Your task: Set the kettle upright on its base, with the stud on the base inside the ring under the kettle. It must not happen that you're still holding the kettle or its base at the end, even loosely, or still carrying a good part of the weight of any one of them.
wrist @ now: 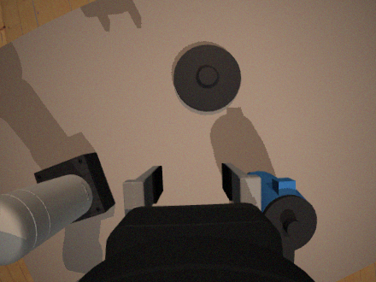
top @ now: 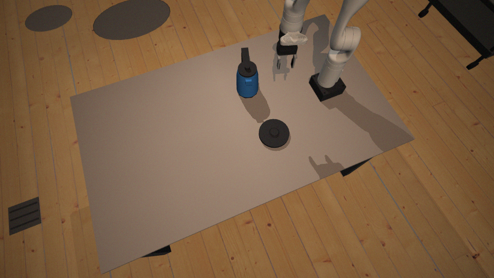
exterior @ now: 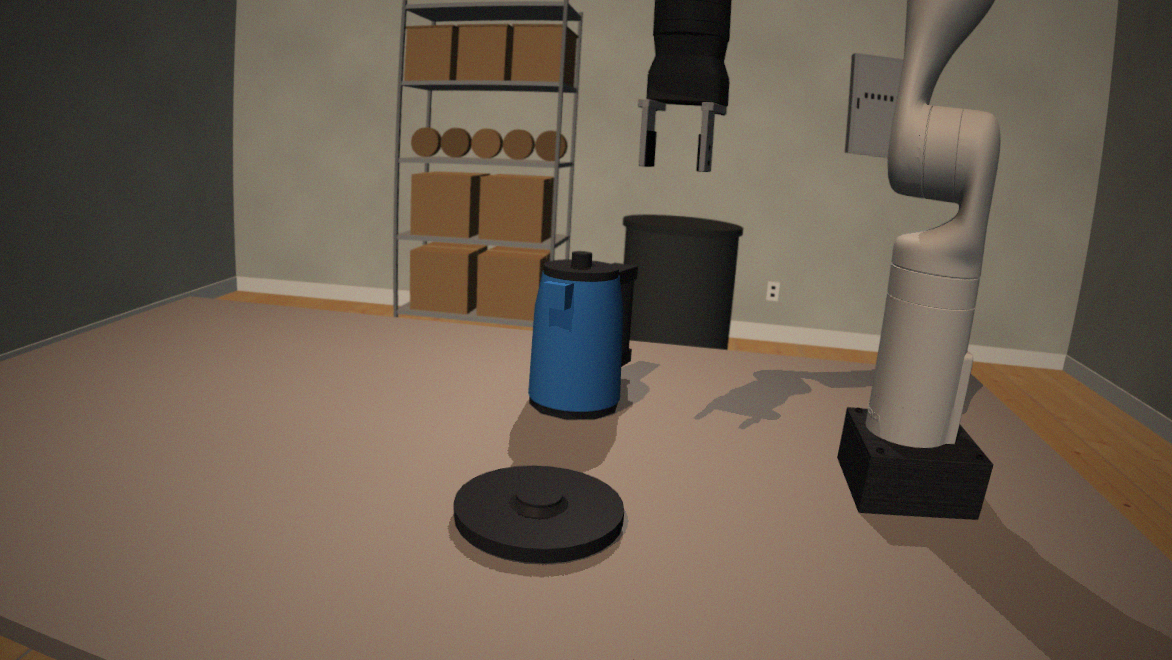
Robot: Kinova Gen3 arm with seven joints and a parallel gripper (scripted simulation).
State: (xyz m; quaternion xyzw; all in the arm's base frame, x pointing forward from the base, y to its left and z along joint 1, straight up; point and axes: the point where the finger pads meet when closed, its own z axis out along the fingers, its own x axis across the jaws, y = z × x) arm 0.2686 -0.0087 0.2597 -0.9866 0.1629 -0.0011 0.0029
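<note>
Right now the blue kettle is 23 cm below my hand, 18 cm to the right of it and 9 cm ahead of it. From my hand the other things lie so: round black base: 31 cm below, 14 cm to the left, 9 cm ahead.
</note>
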